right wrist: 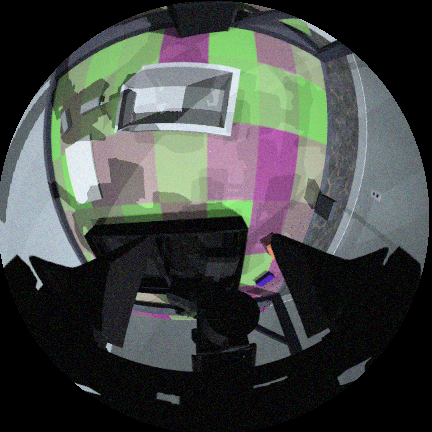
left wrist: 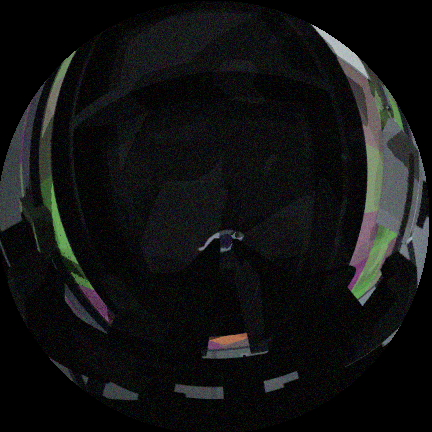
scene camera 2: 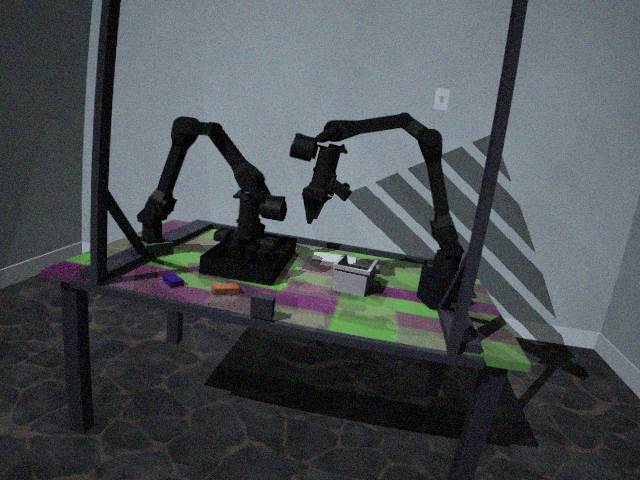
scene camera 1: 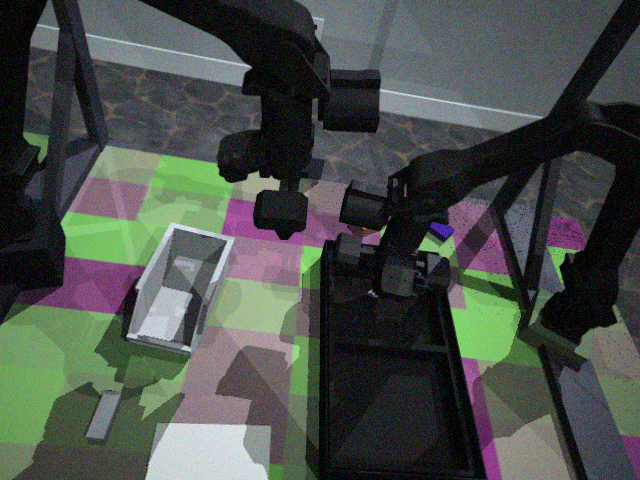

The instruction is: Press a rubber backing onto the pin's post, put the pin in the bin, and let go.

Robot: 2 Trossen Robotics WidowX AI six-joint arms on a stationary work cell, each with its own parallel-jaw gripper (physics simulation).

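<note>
The pin, a small pale piece, lies low in the far compartment of the black tray; the fingers hide part of it. A small dark purple rubber backing is between my left gripper's fingertips, against the pin in the left wrist view. Whether it sits on the post cannot be told. My left gripper is shut on the backing. My right gripper is open and empty, high above the table. The grey-white bin stands beside the tray.
An orange block and a purple block lie past the tray's far end in scene camera 1. A white sheet and a grey bar lie near that picture's bottom. Dark frame posts stand at the table's edges.
</note>
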